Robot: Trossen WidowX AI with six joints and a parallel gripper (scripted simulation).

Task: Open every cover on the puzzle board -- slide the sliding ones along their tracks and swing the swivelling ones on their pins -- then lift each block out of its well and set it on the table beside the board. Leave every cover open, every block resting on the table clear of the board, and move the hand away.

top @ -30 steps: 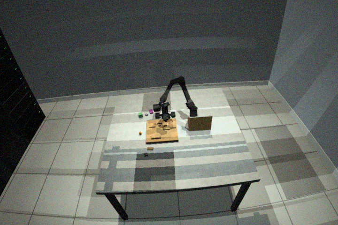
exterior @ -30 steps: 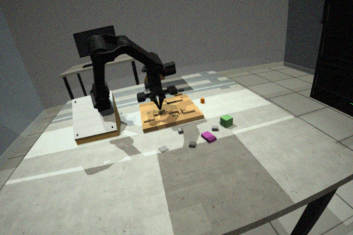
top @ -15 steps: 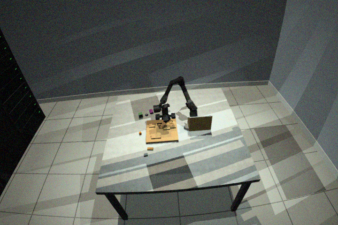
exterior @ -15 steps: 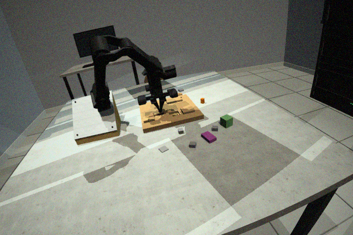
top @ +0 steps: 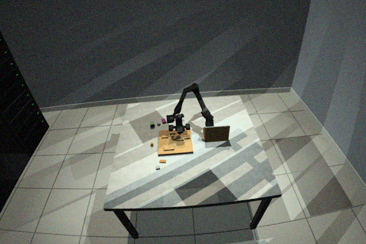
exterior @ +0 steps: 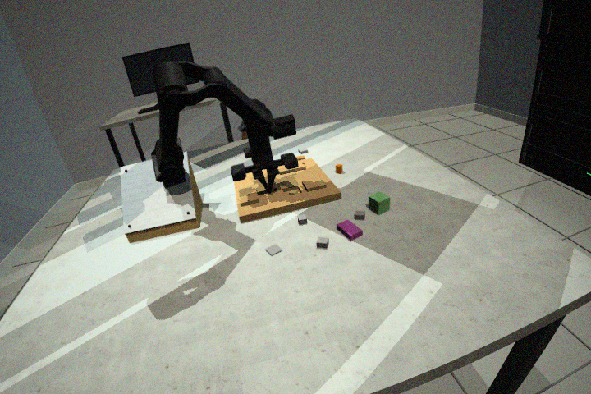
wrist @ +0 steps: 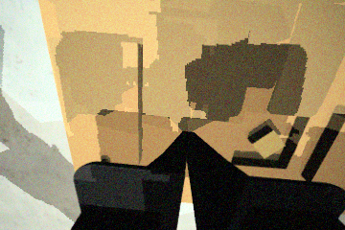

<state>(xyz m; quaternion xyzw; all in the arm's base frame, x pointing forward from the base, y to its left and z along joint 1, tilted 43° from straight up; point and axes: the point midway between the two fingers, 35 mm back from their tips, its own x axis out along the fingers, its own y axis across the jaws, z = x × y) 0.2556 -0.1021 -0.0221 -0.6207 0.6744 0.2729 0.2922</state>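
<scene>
Right now my gripper tip is 40 mm short of the tan puzzle board, 70 mm to the right of it and 10 mm above it. Also, from my gripper tip: magenta block 140 mm ahead, 240 mm to the right, 20 mm below; green cube 260 mm ahead, 190 mm to the right, 10 mm below; orange cylinder 260 mm ahead, 70 mm to the left, 20 mm below.
</scene>
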